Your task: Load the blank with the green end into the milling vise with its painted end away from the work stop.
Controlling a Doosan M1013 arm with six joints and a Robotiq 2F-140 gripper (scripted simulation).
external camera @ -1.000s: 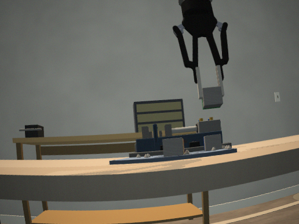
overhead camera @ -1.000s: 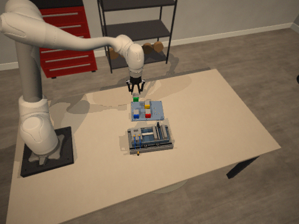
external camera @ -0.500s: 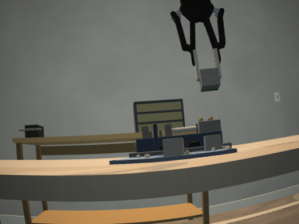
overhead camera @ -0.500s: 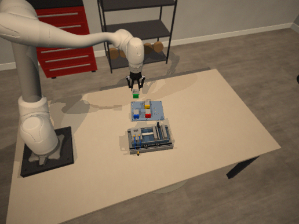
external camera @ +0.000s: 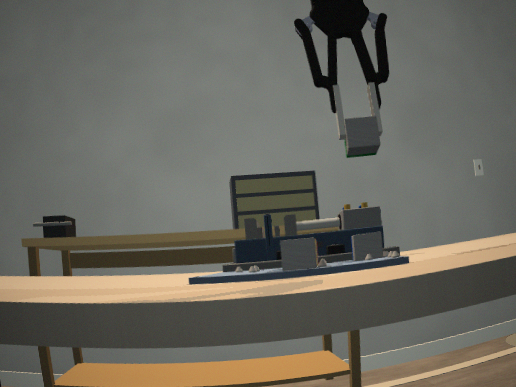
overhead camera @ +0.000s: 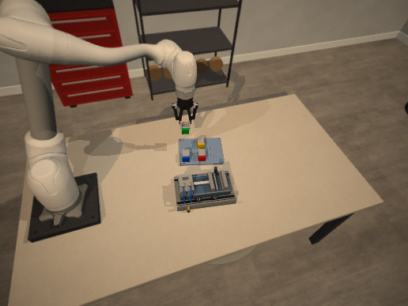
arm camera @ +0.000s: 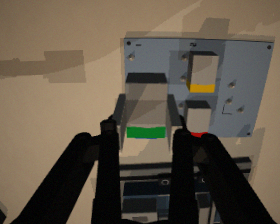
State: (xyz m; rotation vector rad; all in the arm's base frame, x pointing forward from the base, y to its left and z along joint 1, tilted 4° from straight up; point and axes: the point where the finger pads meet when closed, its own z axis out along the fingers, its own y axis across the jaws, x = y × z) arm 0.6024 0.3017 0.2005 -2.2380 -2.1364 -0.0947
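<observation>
Now: hand 110 mm short of the moving jaw, 300 mm to the left of it and 120 mm above it. Also, from my hand: green-ended blank 30 mm below; blue-ended blank 90 mm to the right, 170 mm below; yellow-ended blank 90 mm ahead, 170 mm below.
</observation>
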